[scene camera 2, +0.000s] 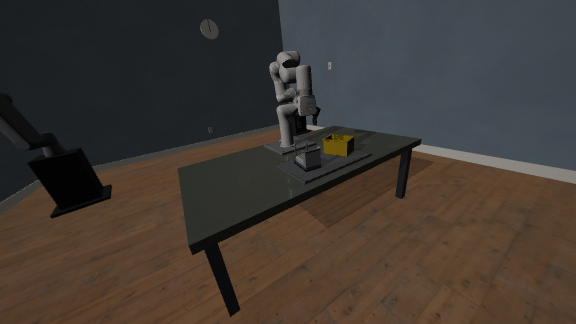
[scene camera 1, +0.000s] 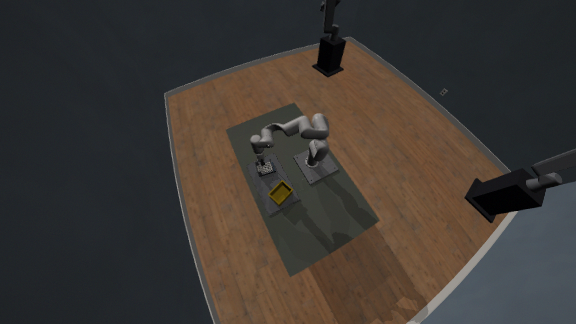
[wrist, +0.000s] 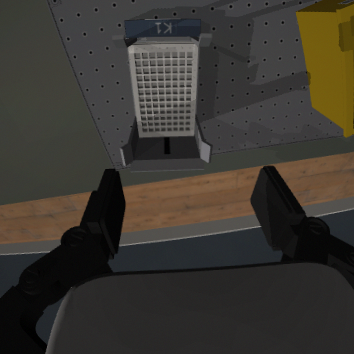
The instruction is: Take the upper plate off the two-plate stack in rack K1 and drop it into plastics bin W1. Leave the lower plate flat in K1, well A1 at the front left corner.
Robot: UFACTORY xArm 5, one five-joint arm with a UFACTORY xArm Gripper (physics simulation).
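Frame: origin at the arm's base, x ahead, y left, z up, level; centimetres.
Where they show: gripper, fingertip midpoint: (scene camera 2: 307, 126) (scene camera 1: 262, 160) (wrist: 189, 184); arm's base, origin of the base link: (scene camera 2: 288, 145) (scene camera 1: 311, 162).
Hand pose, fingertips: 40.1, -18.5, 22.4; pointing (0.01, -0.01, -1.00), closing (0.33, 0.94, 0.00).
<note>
Each offset is from my fingertips to the top centre of the thing, as dx, dy, dz. "*": to the spot under its first point. Level surfaces: height alone.
Rack K1 @(-1.1, -1.2, -10.9) (wrist: 167, 163) (scene camera 2: 311, 158) stands on the pegboard, its blue K1 label upside down in the wrist view. A white gridded plate @(-0.5, -1.4, -17.7) (wrist: 165, 90) (scene camera 1: 265, 169) lies in it and looks flat. The lower plate cannot be made out separately beneath it. My gripper (wrist: 189, 184) is open and empty. It hangs well above the table near the rack; in the wrist view the rack shows ahead of the fingertips, and the finger gap looks wider than the plate. The yellow bin @(+1.8, +26.7, -12.9) (scene camera 1: 281, 192) (scene camera 2: 338, 146) (wrist: 327, 65) stands beside the rack, apart from it. No W1 label is readable.
The dark grey pegboard @(* +10.5, +8.9, -22.9) (wrist: 240, 125) (scene camera 2: 350, 162) bears both rack and bin on the green-grey table @(dz -24.2) (scene camera 2: 225, 200). The arm's base plate (scene camera 1: 315, 175) is bolted beside it. Other arms on black pedestals (scene camera 1: 331, 56) (scene camera 2: 67, 177) stand off the table.
</note>
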